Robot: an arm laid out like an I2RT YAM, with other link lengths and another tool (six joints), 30 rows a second.
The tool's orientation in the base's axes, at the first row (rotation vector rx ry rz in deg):
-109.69, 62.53, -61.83
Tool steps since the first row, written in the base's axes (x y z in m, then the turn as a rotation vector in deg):
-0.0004, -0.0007, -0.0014, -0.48, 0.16, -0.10
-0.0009, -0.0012, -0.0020, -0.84, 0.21, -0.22
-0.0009, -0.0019, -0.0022, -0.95, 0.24, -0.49
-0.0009, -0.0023, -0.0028, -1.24, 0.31, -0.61
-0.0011, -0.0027, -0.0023, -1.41, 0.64, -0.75
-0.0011, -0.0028, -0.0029, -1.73, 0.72, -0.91
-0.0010, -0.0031, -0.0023, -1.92, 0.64, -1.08
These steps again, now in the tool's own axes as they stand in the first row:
0.0000, 0.0016, 0.0001, -0.32, 0.18, -0.36
0.0001, 0.0025, -0.0001, -0.52, 0.38, -0.62
0.0007, 0.0030, -0.0001, -0.67, 0.63, -0.60
0.0009, 0.0036, 0.0001, -0.86, 0.80, -0.80
0.0013, 0.0034, -0.0004, -1.25, 0.84, -0.84
0.0012, 0.0040, -0.0001, -1.47, 1.04, -1.04
0.0017, 0.0036, -0.0004, -1.51, 1.28, -1.15

